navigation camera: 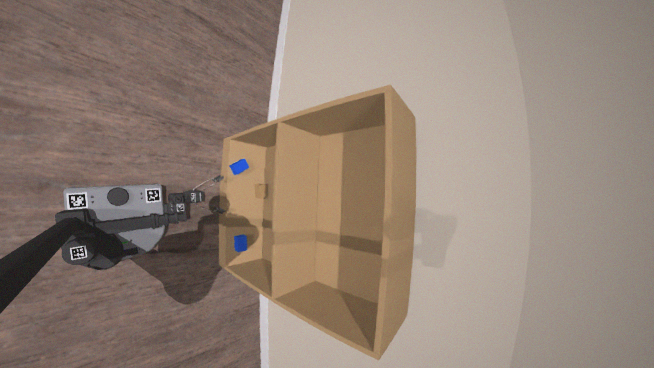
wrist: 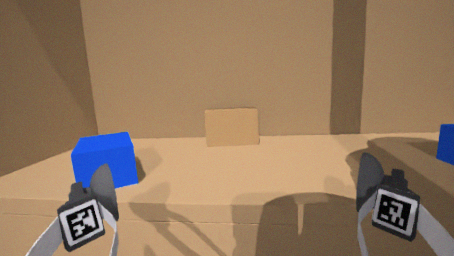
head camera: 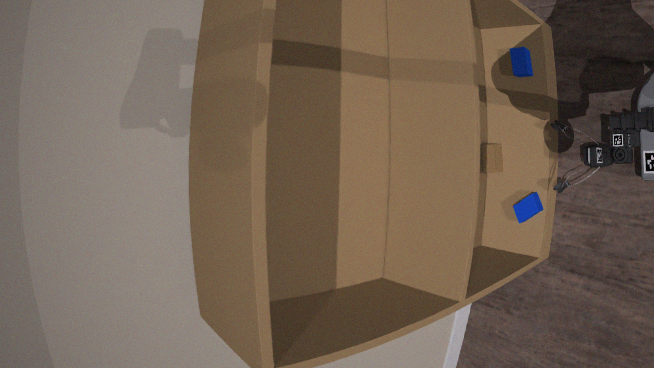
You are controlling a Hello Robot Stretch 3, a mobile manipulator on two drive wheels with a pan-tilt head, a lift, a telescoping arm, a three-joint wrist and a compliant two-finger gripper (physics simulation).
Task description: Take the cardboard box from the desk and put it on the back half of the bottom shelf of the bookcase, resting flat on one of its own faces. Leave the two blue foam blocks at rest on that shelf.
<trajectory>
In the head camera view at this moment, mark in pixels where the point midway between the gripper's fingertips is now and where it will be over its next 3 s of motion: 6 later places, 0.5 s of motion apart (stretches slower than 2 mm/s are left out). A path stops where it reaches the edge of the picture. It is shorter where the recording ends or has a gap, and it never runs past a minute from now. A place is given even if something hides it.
My gripper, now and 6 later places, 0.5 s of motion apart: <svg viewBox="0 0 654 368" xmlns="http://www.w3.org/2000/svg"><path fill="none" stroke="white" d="M552 156L550 156L544 156L540 155L544 155L555 155L561 155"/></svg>
</trajectory>
